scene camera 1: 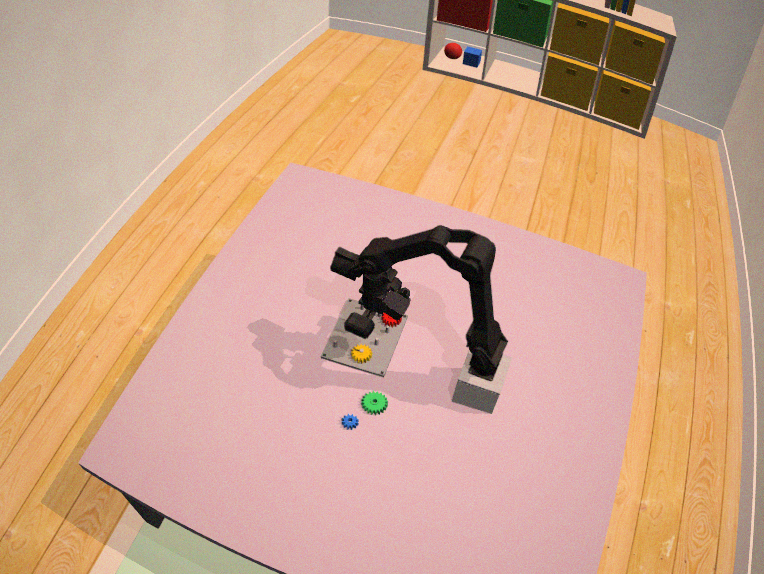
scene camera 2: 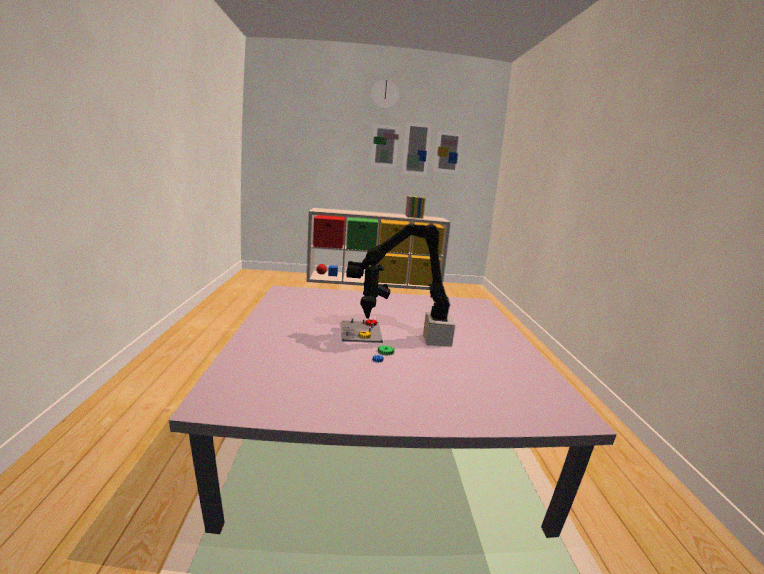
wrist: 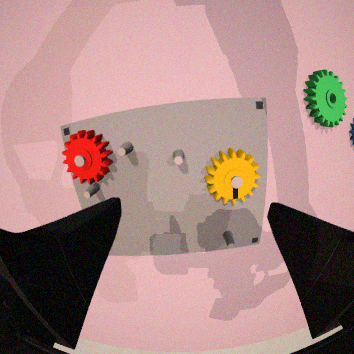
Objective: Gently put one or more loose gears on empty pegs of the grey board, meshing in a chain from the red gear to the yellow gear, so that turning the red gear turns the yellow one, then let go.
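Places are measured from the arm's base along level axes (x right, y ahead, z up), in centimetres.
Where they show: gripper, fingertip midpoint: [scene camera 1: 372,325] [scene camera 2: 368,314] [wrist: 198,208]; arm's base, link origin: [scene camera 1: 484,366] [scene camera 2: 439,317].
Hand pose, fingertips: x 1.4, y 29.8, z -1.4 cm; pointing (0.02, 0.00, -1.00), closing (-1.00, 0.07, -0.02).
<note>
Things, the pixels of their top centre, and the offset from my fingertips. Level surfaces: height alone.
- grey board, top centre: [wrist: 165,201] [scene camera 1: 365,330] [scene camera 2: 361,325] dx +2.4, dy +2.7, dz -6.1 cm
- red gear, top centre: [wrist: 81,159] [scene camera 1: 391,315] [scene camera 2: 371,320] dx +10.2, dy -1.5, dz -6.6 cm
- yellow gear, top centre: [wrist: 235,180] [scene camera 1: 361,351] [scene camera 2: 365,332] dx -4.0, dy +0.9, dz -6.6 cm
- green gear, top centre: [wrist: 332,98] [scene camera 1: 374,400] [scene camera 2: 386,348] dx -15.8, dy -7.8, dz -7.4 cm
- smaller blue gear, top centre: [scene camera 1: 350,419] [scene camera 2: 378,356] dx -23.4, dy -4.7, dz -7.4 cm
- pink table, surface height: dz -9.2 cm
The grey board [scene camera 1: 395,345] [scene camera 2: 352,338] [wrist: 160,120] lies flat on the table. The red gear [scene camera 1: 391,319] [scene camera 2: 371,322] [wrist: 88,157] and the yellow gear [scene camera 1: 361,353] [scene camera 2: 365,335] [wrist: 233,176] sit on its pegs, apart. Between them stand two bare pegs; other bare pegs stand elsewhere on the board. The green gear [scene camera 1: 374,402] [scene camera 2: 386,349] [wrist: 325,98] and the smaller blue gear [scene camera 1: 350,421] [scene camera 2: 377,358] [wrist: 352,132] lie loose beside the board. My gripper [wrist: 198,208] is open and empty above the board; its fingers hide part of the board in the wrist view.
The pink table [scene camera 1: 247,432] [scene camera 2: 395,395] carries the arm's grey base block [scene camera 1: 475,393] [scene camera 2: 438,331], to the right of the board in both scene views. Shadows of the arm fall across the board and table. A shelf unit [scene camera 1: 426,49] [scene camera 2: 309,246] stands on the floor behind.
</note>
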